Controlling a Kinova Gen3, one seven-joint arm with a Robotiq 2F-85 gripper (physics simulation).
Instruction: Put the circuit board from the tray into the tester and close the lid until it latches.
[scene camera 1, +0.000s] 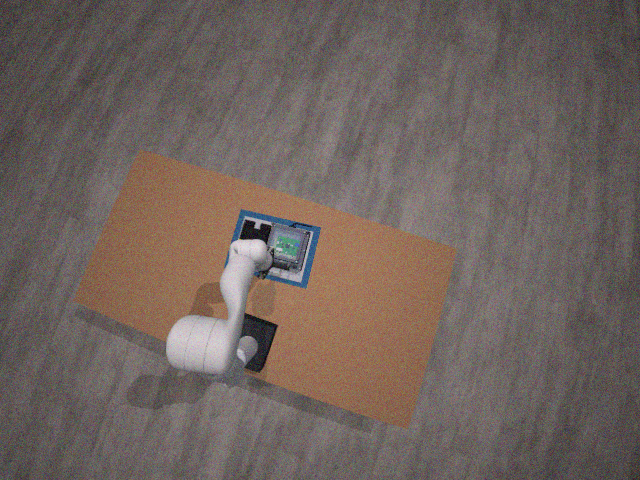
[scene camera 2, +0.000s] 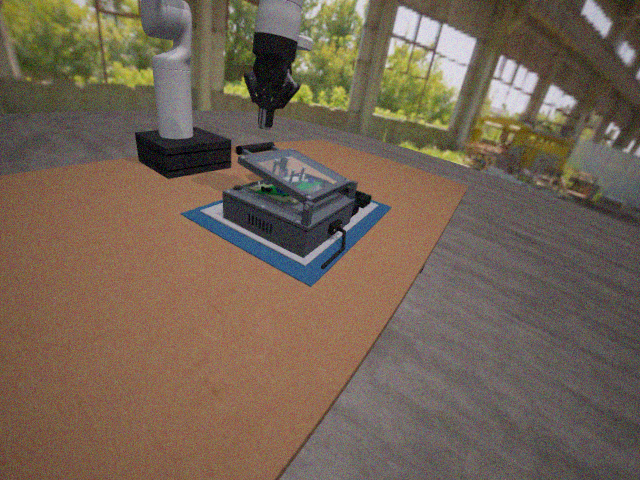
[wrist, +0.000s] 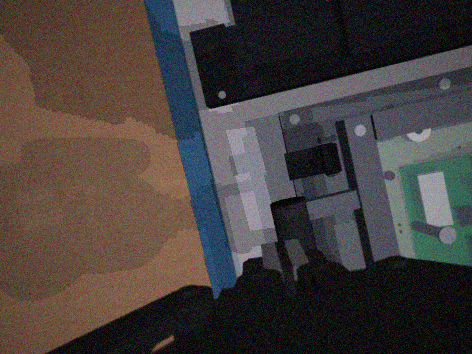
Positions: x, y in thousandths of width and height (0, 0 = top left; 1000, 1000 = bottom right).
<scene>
The gripper (scene camera 2: 413, 270) is shut and holds nothing. Further things: a clear lid (scene camera 2: 476, 374).
The clear lid is seen too in scene camera 1 (scene camera 1: 449, 505) and in the wrist view (wrist: 851, 465). The gripper shows as well in the wrist view (wrist: 599, 756).
</scene>
